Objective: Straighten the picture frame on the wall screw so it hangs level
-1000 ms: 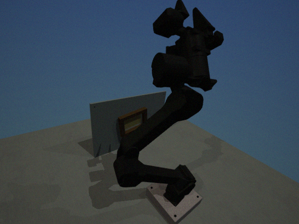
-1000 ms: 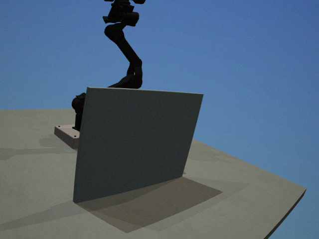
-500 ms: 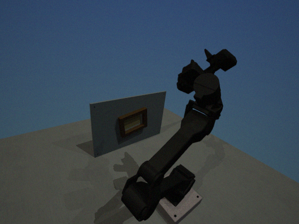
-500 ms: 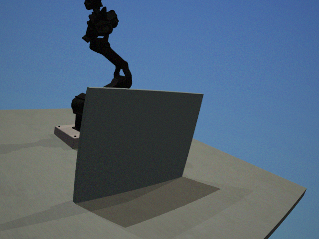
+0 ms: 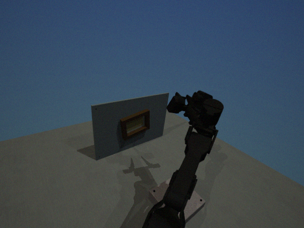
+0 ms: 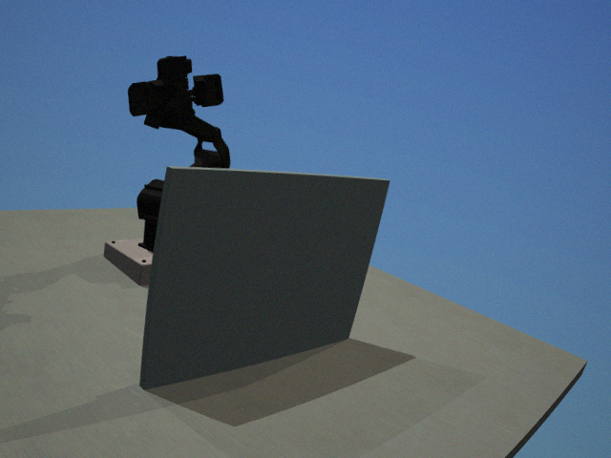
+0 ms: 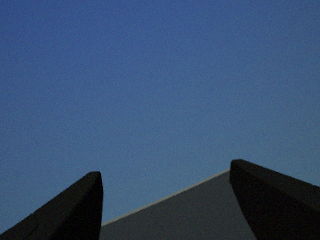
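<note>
Right now the picture frame is 240 mm below my gripper tip, 240 mm ahead of it and 20 mm to the left of it. From my gripper tip the other things lie so: grey wall panel 250 mm below, 250 mm ahead, 10 mm to the left.
</note>
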